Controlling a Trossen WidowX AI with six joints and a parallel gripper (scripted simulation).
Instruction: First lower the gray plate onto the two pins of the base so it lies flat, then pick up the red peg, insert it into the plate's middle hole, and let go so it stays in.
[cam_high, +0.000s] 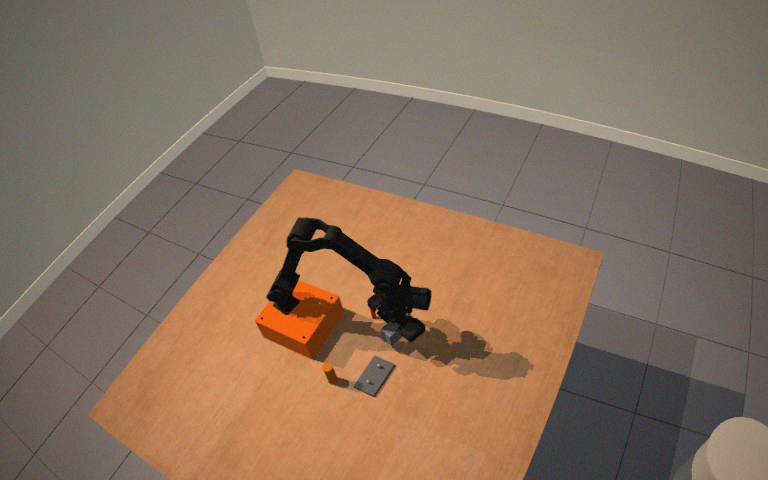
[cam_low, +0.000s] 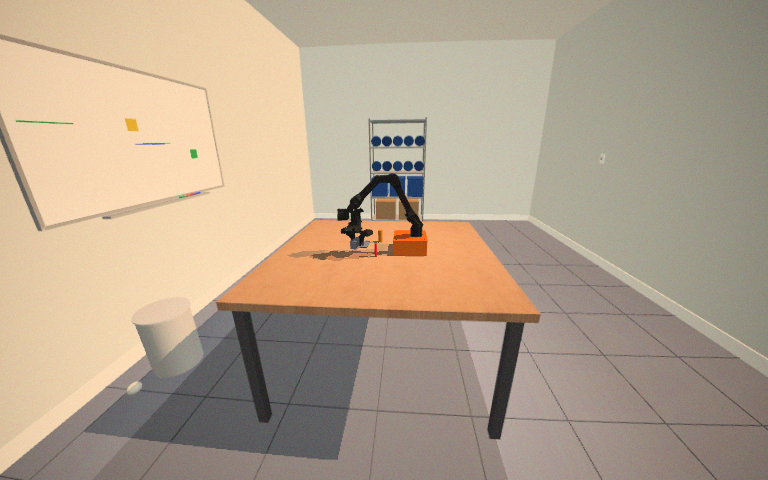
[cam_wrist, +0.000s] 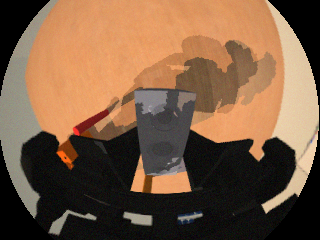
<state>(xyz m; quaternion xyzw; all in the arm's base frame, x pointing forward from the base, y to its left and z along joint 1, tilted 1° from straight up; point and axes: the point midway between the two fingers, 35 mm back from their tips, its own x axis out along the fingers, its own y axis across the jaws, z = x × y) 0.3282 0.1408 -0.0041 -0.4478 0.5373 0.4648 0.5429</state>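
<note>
My gripper tip is now 2 cm short of the gray base, 15 cm to the left of it and 4 cm above it. Also, from my gripper tip: gray plate: 3 cm above; then orange cylinder: 7 cm behind, 23 cm to the right, 1 cm below; then red peg: 12 cm behind, 2 cm to the left, 1 cm below.
</note>
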